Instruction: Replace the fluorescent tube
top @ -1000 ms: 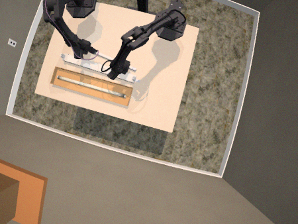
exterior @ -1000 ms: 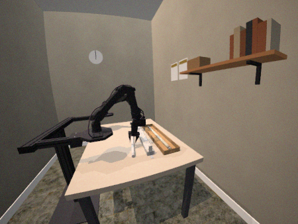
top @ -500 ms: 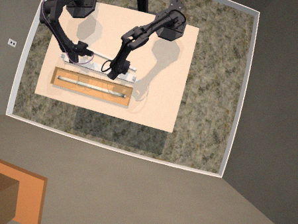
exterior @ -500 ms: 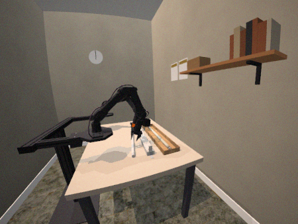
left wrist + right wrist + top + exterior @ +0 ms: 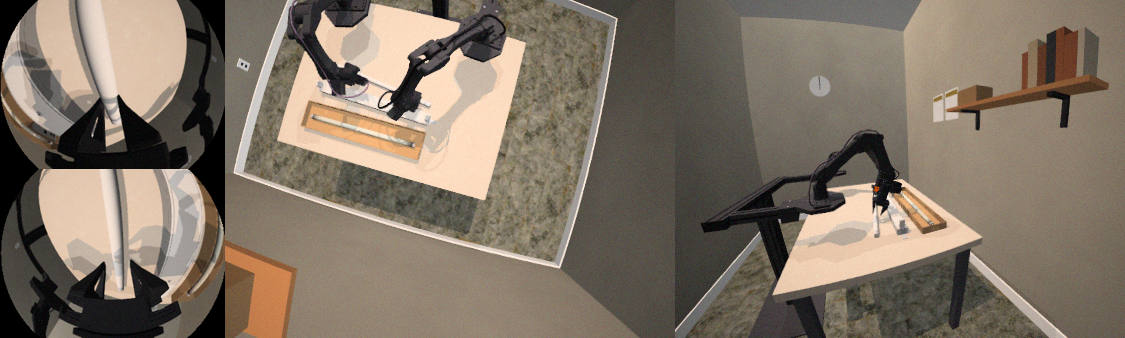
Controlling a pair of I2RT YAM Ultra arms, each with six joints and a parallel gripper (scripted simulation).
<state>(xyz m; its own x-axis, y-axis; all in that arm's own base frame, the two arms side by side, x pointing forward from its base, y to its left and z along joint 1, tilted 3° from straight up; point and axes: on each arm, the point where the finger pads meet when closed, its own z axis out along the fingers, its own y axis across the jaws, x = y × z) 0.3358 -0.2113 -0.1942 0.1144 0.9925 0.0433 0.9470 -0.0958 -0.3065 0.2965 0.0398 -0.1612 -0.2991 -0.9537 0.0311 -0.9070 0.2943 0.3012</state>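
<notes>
The LED tube is 1 cm ahead of my right hand, 12 cm to the left of it and 3 cm below it. From my right hand the other things lie so: carton 27 cm ahead, 10 cm to the left, 3 cm below; light fixture 11 cm ahead, 12 cm to the left, 1 cm above; old fluorescent tube 27 cm ahead, 10 cm to the left, 3 cm below.
</notes>
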